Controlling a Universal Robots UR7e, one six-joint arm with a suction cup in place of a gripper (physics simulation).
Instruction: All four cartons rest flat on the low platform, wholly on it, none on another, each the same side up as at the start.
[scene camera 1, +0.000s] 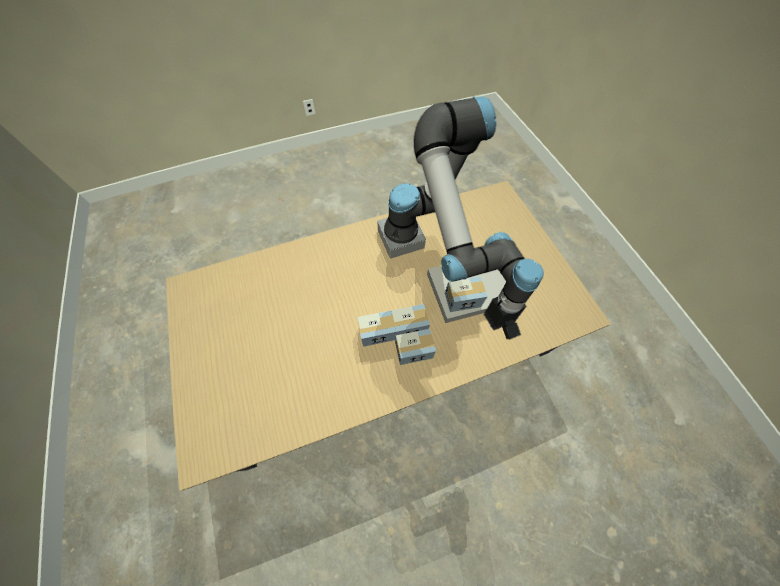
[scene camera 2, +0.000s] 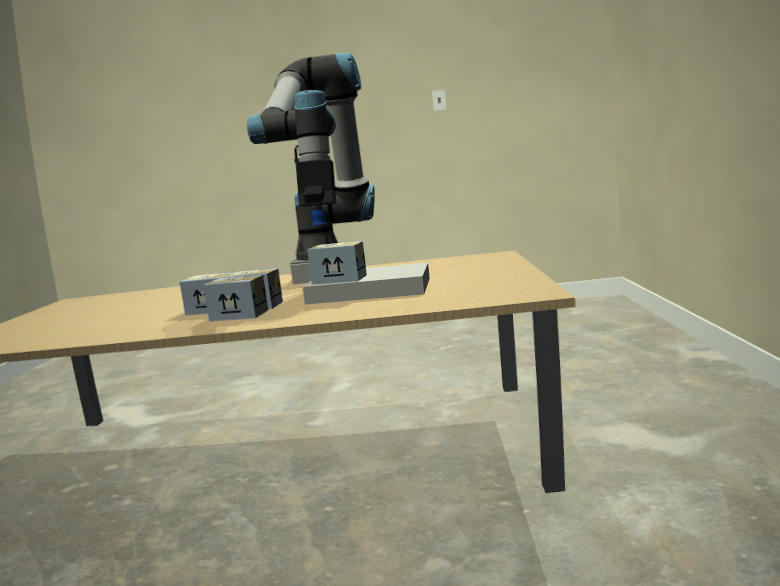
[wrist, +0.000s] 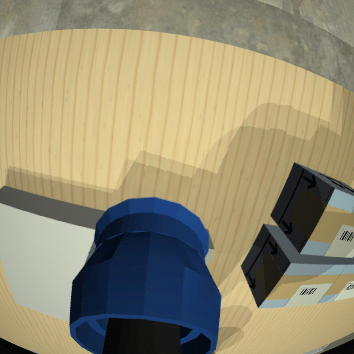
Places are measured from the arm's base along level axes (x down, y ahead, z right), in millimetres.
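Where they show: hand, its tool point: (scene camera 2: 319, 224) (wrist: 150, 247); arm's base, origin of its link: (scene camera 1: 401, 229).
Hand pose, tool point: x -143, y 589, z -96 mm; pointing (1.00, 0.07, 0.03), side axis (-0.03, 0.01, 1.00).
Each offset is from my tool point to the centre of the thing. Level surfaces: height alone.
A carton {dx +120, dy -183, dz -11 mm} (scene camera 1: 466, 296) (scene camera 2: 336, 263) rests flat near the front left corner of the low grey platform {dx +192, dy -234, dz -87 mm} (scene camera 1: 465, 315) (scene camera 2: 365, 291) (wrist: 40, 255), label up. My gripper, a blue suction cup (scene camera 2: 319, 217) (wrist: 151, 215), is above this carton with a visible gap and holds nothing; it hides most of the carton in the wrist view. On the table left of the platform, a left carton {dx +168, dy -194, dz +359 mm} (scene camera 1: 378, 331) (scene camera 2: 194, 296) and a middle carton {dx +168, dy -173, dz +230 mm} (scene camera 1: 409, 319) (wrist: 295, 282) stand end to end in a row. A front carton {dx +168, dy -72, dz +251 mm} (scene camera 1: 416, 349) (scene camera 2: 233, 299) (wrist: 310, 212) stands before the middle one. All three are upright, labels up.
The wooden table {dx +216 mm} (scene camera 1: 252, 352) (scene camera 2: 454, 277) (wrist: 125, 100) carries everything. The robot's base block (scene camera 1: 403, 245) (scene camera 2: 300, 272) stands behind the cartons and platform. The arm reaches over the platform. The table's front edge lies a short way in front of the front carton.
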